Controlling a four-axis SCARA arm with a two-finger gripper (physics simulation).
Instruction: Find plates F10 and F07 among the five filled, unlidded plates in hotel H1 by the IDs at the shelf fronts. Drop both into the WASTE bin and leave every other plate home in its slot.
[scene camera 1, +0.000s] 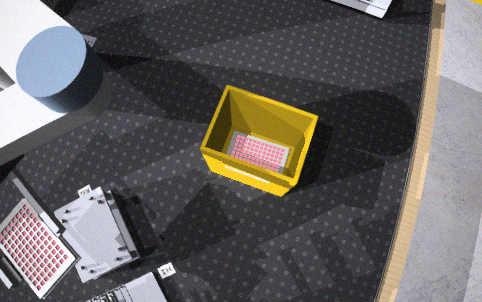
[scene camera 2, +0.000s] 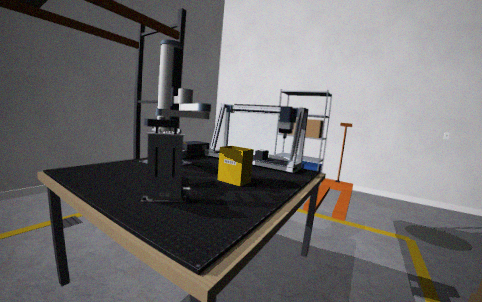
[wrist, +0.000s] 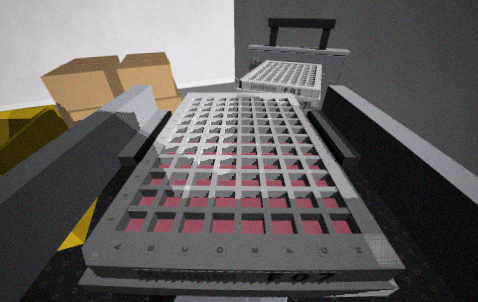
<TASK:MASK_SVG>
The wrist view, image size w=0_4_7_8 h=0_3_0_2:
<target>my gripper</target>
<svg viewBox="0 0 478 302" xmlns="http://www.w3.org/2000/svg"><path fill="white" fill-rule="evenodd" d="M328 85L322 109L308 111L307 117L339 165L357 166L458 302L478 302L478 177L347 87ZM151 85L135 85L0 177L0 302L19 302L120 167L137 166L142 161L172 116L172 112L169 110L157 109Z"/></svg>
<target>plate F07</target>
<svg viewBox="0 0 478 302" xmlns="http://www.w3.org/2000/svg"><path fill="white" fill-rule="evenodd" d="M78 282L79 286L89 292L212 297L388 296L399 289L393 278L406 268L292 93L188 93L81 249L87 269Z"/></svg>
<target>plate F01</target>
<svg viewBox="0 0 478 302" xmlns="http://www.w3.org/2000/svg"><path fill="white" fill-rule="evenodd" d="M236 89L236 93L241 93L241 91L245 93L292 93L298 103L308 104L308 100L312 100L311 105L319 106L322 65L266 60L239 80L239 87Z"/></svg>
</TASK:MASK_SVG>
